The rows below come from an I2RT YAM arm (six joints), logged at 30 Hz.
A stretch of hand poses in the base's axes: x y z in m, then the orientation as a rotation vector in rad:
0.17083 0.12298 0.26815 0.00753 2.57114 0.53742
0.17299 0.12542 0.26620 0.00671 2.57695 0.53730
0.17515 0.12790 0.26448 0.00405 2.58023 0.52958
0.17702 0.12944 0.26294 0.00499 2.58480 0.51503
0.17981 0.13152 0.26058 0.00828 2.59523 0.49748
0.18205 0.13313 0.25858 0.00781 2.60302 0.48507
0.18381 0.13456 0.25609 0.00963 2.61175 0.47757
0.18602 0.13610 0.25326 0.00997 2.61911 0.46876
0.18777 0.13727 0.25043 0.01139 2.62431 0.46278
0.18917 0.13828 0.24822 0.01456 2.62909 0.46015
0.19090 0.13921 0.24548 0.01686 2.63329 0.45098
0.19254 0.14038 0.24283 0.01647 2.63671 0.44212
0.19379 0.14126 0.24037 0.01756 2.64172 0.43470
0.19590 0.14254 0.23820 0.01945 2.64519 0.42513
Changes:
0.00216 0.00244 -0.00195 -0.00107 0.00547 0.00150
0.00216 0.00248 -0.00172 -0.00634 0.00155 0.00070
0.00187 0.00154 -0.00154 -0.01061 0.00227 -0.00307
0.00279 0.00208 -0.00236 -0.01305 0.00790 -0.00440
0.00224 0.00161 -0.00200 -0.00976 0.00568 -0.00108
0.00176 0.00143 -0.00249 -0.00602 0.00765 -0.00150
0.00221 0.00154 -0.00283 -0.00700 0.00596 -0.00093
0.00175 0.00117 -0.00283 -0.00456 0.00441 -0.00142
0.00140 0.00101 -0.00221 -0.00186 0.00470 -0.00203
0.00173 0.00093 -0.00274 -0.00650 0.00315 -0.00278
0.00164 0.00117 -0.00265 -0.00664 0.00212 -0.00095
0.00125 0.00088 -0.00246 -0.00556 0.00407 -0.00148
0.00211 0.00128 -0.00217 -0.00675 0.00240 -0.00265

